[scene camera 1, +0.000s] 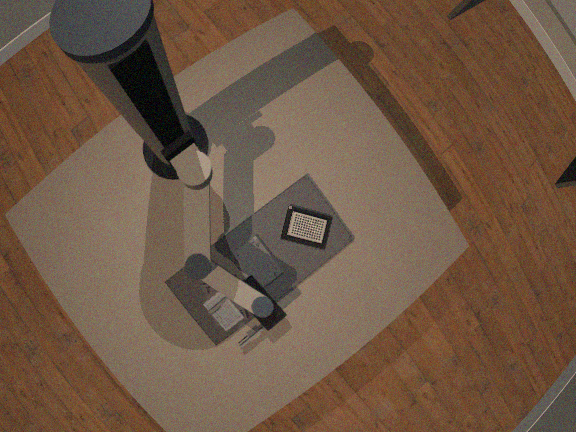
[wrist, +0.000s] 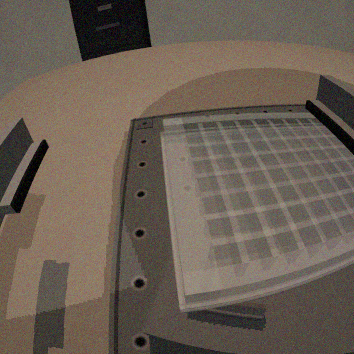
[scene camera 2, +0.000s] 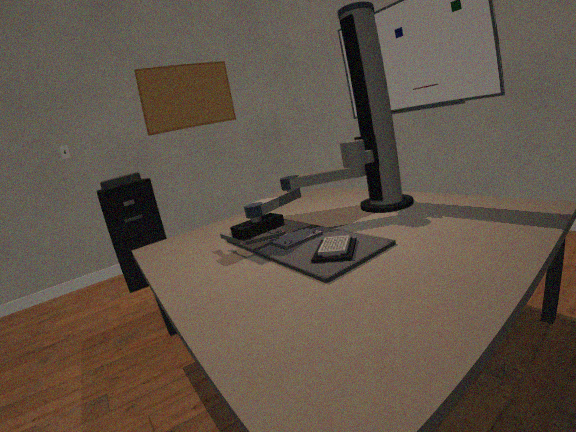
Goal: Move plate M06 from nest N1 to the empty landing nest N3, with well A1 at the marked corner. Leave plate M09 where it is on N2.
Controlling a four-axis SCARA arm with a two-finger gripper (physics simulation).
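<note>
The clear plate M06 (scene camera 1: 226, 313) (wrist: 270, 200) lies at the near left end of the grey board, with its nest N1 mostly hidden beneath it. My gripper (scene camera 1: 232, 318) (wrist: 179, 99) is open and empty. In the wrist view its left finger is beyond the board's edge, well left of the plate, and its right finger overlaps the plate's far right part. The grey landing nest N3 (scene camera 1: 262, 261) (scene camera 2: 296, 239) is bare, in shadow at the board's middle. The pale plate M09 (scene camera 1: 307, 226) (scene camera 2: 335, 245) sits in its black nest N2. The marked corner is too small to tell.
The grey perforated board (scene camera 1: 327, 197) (scene camera 2: 375, 242) (wrist: 131, 260) lies on the beige table (scene camera 1: 400, 220) (scene camera 2: 350, 340) (wrist: 85, 150). The arm's column (scene camera 1: 125, 85) (scene camera 2: 380, 115) stands behind it. A dark cabinet (scene camera 2: 132, 225) (wrist: 110, 30) stands beyond the table.
</note>
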